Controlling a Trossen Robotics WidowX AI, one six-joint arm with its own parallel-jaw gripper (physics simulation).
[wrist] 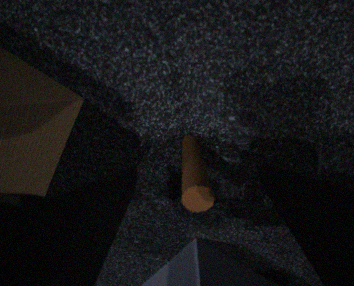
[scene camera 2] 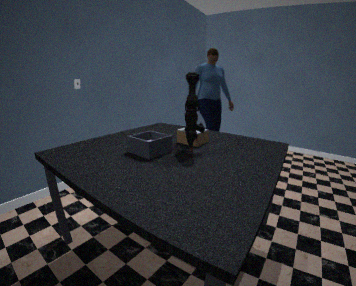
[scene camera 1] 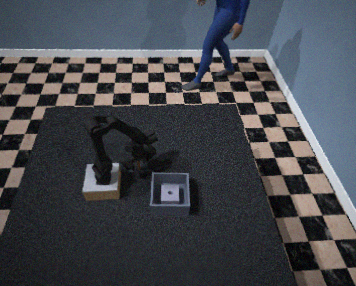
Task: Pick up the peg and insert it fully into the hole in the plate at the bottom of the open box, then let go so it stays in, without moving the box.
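Places are measured from the arm's base along level axes (x ahead, y left, z up), in metres.
Pixels of known places: gripper, fingertip midpoint: (wrist: 197, 171) (scene camera 2: 190, 145) (scene camera 1: 140, 166); arm's base, origin of the base link: (scene camera 1: 103, 179).
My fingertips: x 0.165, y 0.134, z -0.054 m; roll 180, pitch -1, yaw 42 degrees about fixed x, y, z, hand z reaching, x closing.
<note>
For each thing: its top centre in the pictures, then the offset to it from my fingertips. Level surfaces: height alone.
- orange-brown round peg, middle of its top: (wrist: 198, 199) (scene camera 1: 138, 160) dy +0.005, dx -0.010, dz +0.044 m
- open grey box, middle of its top: (scene camera 1: 170, 188) (scene camera 2: 149, 135) dy -0.169, dx +0.174, dz +0.062 m
- pale plate, middle of its top: (scene camera 1: 170, 192) dy -0.169, dx +0.174, dz +0.025 m
- dark table, its level: dz -0.036 m
The orange-brown round peg (scene camera 1: 139, 163) (wrist: 195, 170) stands upright on the table, its round top facing the wrist camera. My gripper (scene camera 1: 138, 167) (wrist: 197, 171) is open and low over the table, with its dark fingers on either side of the peg in the wrist view and nothing gripped. In the second scene view the gripper is dark and small, and the peg is hard to make out. The open grey box (scene camera 1: 170, 206) (scene camera 2: 150, 149) (wrist: 182, 270) stands beside the gripper. The pale plate (scene camera 1: 165, 198) with its dark hole lies on the box's bottom.
The arm stands on a wooden block with a white top (scene camera 1: 102, 193) (scene camera 2: 201, 140) (wrist: 40, 150), at the left of the peg in the wrist view. The dark table (scene camera 1: 215, 245) (scene camera 2: 200, 200) carries everything. A person in blue (scene camera 1: 214, 40) (scene camera 2: 210, 82) is beyond the table.
</note>
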